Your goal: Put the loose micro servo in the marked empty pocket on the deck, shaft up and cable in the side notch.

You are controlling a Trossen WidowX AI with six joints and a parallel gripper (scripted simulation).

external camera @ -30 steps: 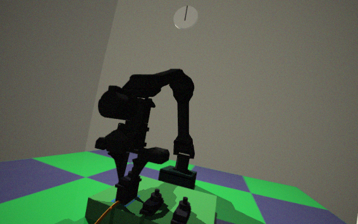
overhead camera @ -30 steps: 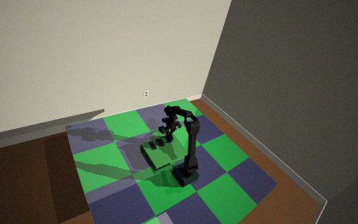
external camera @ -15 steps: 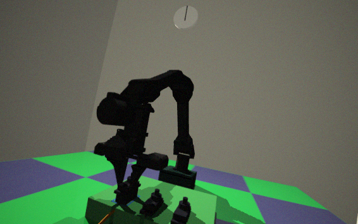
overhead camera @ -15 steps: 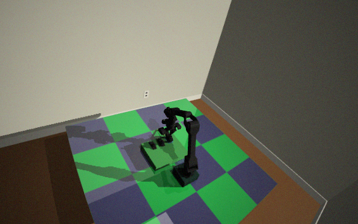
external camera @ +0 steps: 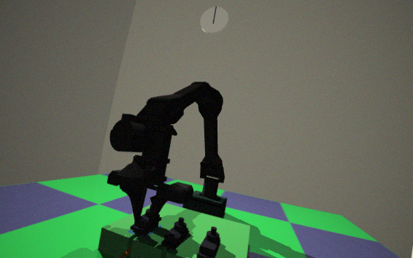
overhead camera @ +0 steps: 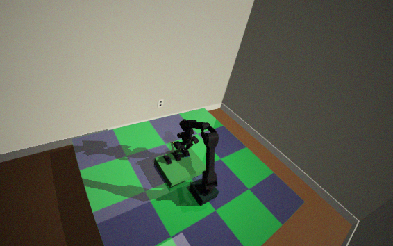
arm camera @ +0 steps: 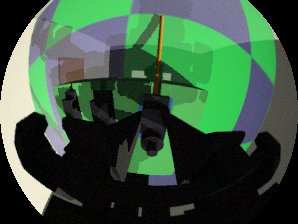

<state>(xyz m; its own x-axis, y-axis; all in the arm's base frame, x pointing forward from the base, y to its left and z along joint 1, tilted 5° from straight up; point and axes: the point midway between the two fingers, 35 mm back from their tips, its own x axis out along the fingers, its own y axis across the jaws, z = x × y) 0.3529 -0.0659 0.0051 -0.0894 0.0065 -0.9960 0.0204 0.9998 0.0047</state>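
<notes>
My gripper tip is 120 mm past the green robot deck, 80 mm to the right of it and 40 mm above it.
</notes>
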